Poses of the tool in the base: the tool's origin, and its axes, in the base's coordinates. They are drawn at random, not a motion.
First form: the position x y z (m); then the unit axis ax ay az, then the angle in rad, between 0 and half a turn.
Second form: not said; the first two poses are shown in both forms.
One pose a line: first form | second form
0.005 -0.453 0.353 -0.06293 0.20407 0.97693 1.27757 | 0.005 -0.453 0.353 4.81 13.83 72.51
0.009 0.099 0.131 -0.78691 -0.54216 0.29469 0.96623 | 0.009 0.099 0.131 -49.78 -20.24 27.04
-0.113 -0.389 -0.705 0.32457 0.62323 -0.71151 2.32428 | -0.113 -0.389 -0.705 -71.73 57.51 -160.62
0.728 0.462 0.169 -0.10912 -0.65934 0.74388 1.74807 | 0.728 0.462 0.169 -55.26 -33.61 101.24
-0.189 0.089 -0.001 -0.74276 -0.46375 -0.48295 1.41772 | -0.189 0.089 -0.001 -57.24 -49.67 -16.64
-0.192 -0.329 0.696 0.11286 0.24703 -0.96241 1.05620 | -0.192 -0.329 0.696 -1.34 15.68 -58.81
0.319 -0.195 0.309 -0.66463 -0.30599 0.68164 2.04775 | 0.319 -0.195 0.309 -76.26 22.90 78.39
